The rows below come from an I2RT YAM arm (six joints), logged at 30 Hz.
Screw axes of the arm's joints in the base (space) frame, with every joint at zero. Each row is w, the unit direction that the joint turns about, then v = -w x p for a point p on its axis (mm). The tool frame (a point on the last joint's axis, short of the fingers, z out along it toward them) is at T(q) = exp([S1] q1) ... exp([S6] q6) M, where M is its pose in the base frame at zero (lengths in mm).
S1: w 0 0 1 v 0 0 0
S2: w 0 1 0 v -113.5 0 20
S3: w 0 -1 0 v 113.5 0 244
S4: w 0 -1 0 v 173.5 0 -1
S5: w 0 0 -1 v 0 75 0
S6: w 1 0 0 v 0 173.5 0
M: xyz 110.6 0 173.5 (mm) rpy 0 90 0 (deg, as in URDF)
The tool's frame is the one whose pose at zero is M.
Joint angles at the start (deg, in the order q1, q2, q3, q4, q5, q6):
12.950, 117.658, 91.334, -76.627, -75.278, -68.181
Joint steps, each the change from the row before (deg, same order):
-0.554, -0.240, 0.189, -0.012, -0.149, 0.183
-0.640, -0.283, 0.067, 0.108, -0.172, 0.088
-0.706, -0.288, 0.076, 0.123, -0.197, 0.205
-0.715, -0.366, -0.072, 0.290, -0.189, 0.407
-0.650, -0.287, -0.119, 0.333, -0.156, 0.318
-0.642, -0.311, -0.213, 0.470, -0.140, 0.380
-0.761, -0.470, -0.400, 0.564, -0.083, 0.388
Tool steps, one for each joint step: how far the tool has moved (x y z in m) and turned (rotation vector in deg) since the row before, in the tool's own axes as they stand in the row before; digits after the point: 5 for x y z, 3 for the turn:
-0.00119, 0.00067, -0.00403, 0.482, -0.486, -0.084
-0.00079, 0.00060, -0.00449, 0.552, -0.556, -0.199
-0.00081, 0.00055, -0.00492, 0.602, -0.615, -0.096
-0.00054, 0.00065, -0.00492, 0.634, -0.619, 0.012
-0.00012, 0.00026, -0.00435, 0.575, -0.543, -0.014
0.00012, 0.00017, -0.00423, 0.588, -0.529, -0.021
0.00045, 0.00062, -0.00498, 0.721, -0.544, -0.051

